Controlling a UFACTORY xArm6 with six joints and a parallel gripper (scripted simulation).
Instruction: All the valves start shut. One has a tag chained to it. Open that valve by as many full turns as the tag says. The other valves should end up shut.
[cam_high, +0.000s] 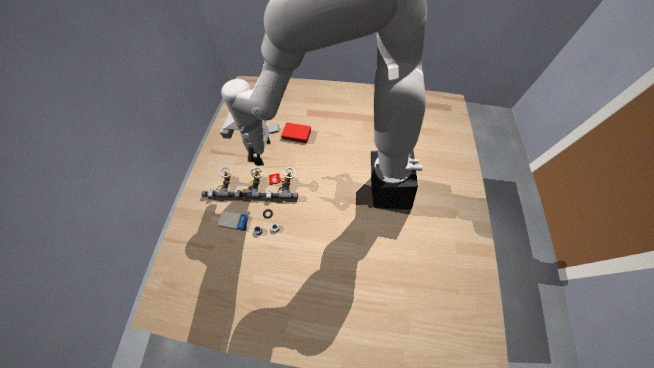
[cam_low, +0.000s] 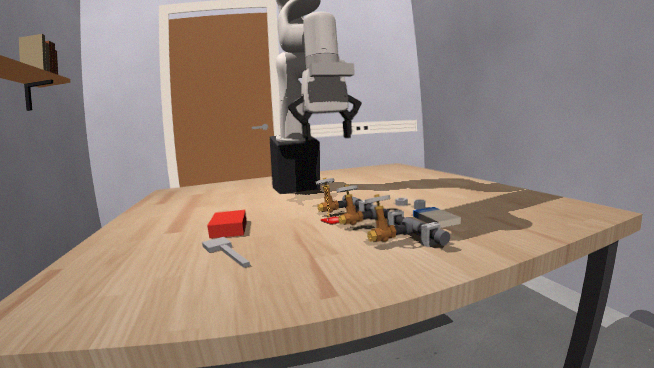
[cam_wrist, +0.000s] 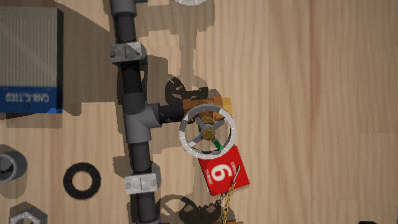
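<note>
Now: the red tag 20 cm below my hand and 1 cm to the right of it. Also, from my hand: grey hammer-like tool: 24 cm to the right, 19 cm below, 13 cm ahead; then grey box: 21 cm to the left, 19 cm below, 11 cm ahead; then red box: 25 cm to the right, 18 cm below, 3 cm behind.
</note>
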